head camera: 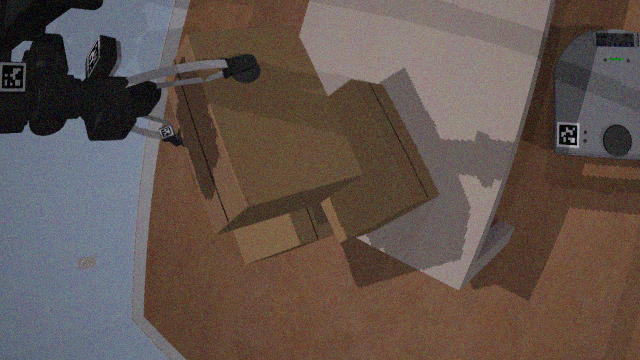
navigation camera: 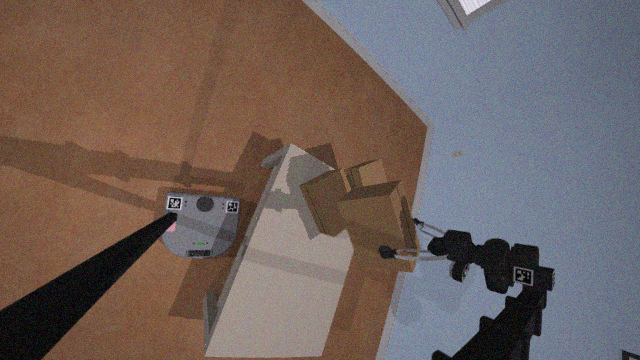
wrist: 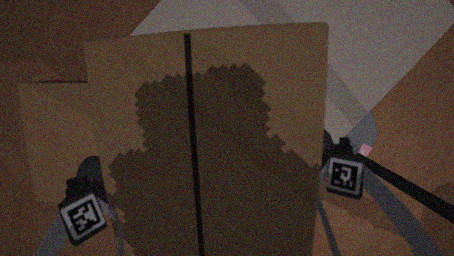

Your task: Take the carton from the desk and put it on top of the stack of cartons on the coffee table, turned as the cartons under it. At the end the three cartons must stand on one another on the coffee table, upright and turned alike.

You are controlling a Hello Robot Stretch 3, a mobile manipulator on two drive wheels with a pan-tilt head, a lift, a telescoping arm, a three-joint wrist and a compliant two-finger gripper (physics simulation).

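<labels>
A coffee table (head camera: 462, 84) stands 0.88 m from the lens, while a carton (head camera: 395, 180) is 0.80 m from the lens. The gripper (head camera: 218, 106) is 0.65 m from the lens, and another carton (head camera: 259, 150) is 0.55 m from the lens.
</labels>
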